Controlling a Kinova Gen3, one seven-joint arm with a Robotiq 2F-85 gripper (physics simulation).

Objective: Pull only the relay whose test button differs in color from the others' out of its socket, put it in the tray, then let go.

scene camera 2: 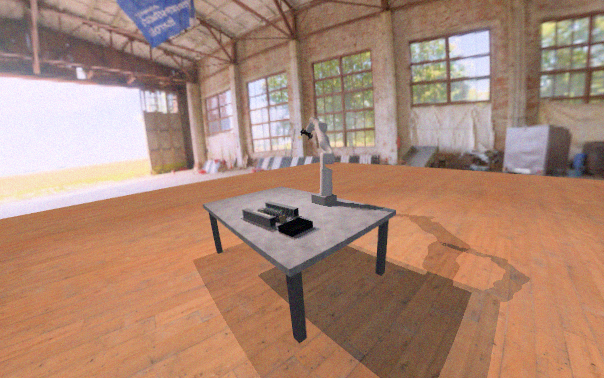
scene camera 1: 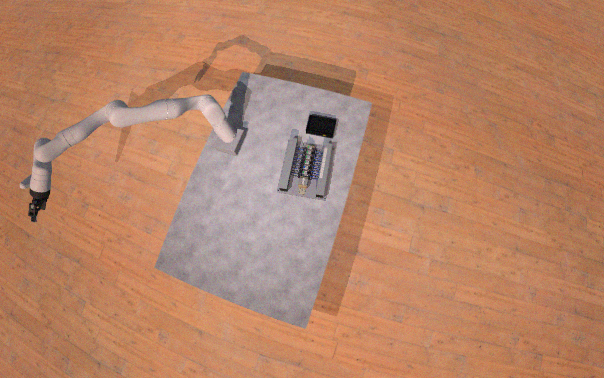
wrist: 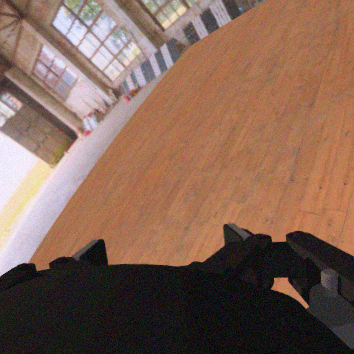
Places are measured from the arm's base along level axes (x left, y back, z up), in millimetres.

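Pixels of known places: gripper, fingertip midpoint: [scene camera 2: 304, 137] [scene camera 1: 38, 215] [wrist: 164, 245]; arm's base, link origin: [scene camera 2: 325, 194] [scene camera 1: 228, 135].
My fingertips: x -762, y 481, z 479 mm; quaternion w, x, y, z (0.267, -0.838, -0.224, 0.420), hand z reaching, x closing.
Note:
Ahead of a thing's pixels: the offset from my fingertips to its top centre. Level surfaces: height alone.
A row of small relays {dx +733, dy -963, dz -470 mm} [scene camera 1: 307, 162] stands between two rows of blue parts on the panel in scene camera 1. The single relays and their test button colors are too small to tell apart. The black tray {dx +995, dy -967, dz -504 mm} [scene camera 1: 321, 114] [scene camera 2: 296, 227] lies beside one end of the panel and looks empty. My gripper [scene camera 1: 33, 217] [scene camera 2: 302, 133] [wrist: 164, 245] is open, with nothing between its fingers. It is high up and out past the table's edge on the robot's side, far from the relays and the tray. Neither the relays nor the tray shows in the wrist view.
Two long grey ducts {dx +705, dy -868, dz -476 mm} [scene camera 1: 287, 164] {dx +730, dy -1061, dz -476 mm} [scene camera 2: 259, 218] flank the relay row, standing up from the panel. The panel and tray are on a grey table {dz -539 mm} [scene camera 1: 240, 225] [scene camera 2: 345, 222]. The arm's base [scene camera 1: 240, 142] [scene camera 2: 324, 200] stands at the table's edge. The wrist view shows wooden floor [wrist: 225, 140] and walls.

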